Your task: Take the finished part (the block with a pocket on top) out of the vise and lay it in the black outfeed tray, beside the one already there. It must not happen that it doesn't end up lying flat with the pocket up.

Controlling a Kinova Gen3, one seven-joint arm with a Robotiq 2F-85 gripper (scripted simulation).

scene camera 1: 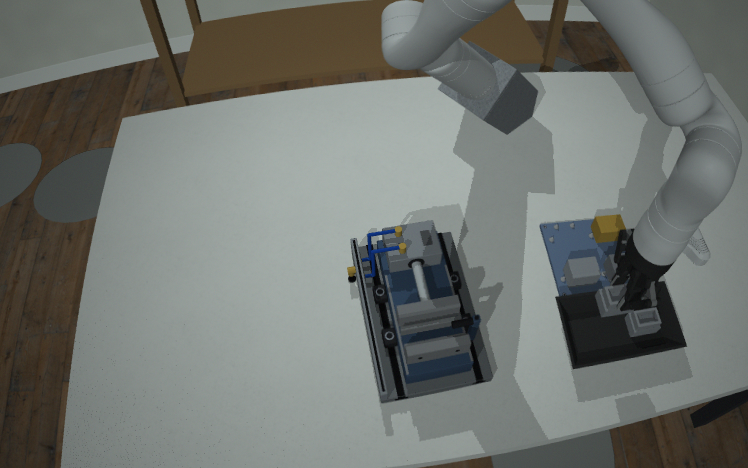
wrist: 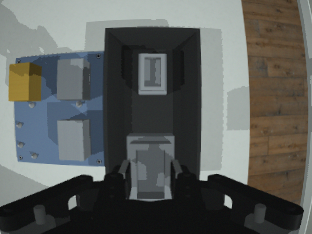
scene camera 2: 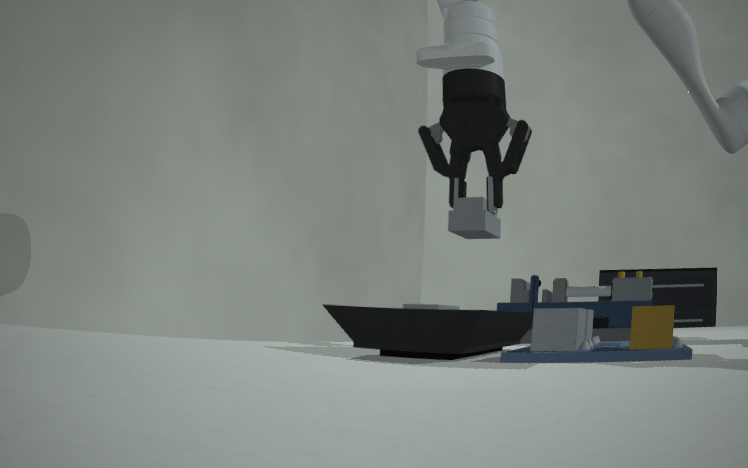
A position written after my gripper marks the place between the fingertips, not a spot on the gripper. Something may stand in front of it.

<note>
I see my gripper (scene camera 2: pixel 476 213) and a yellow block (scene camera 2: pixel 651 326).
The yellow block also shows in scene camera 1 (scene camera 1: pixel 606 228) and in the wrist view (wrist: pixel 27 75). My gripper is seen too in scene camera 1 (scene camera 1: pixel 618 297) and in the wrist view (wrist: pixel 150 170).
</note>
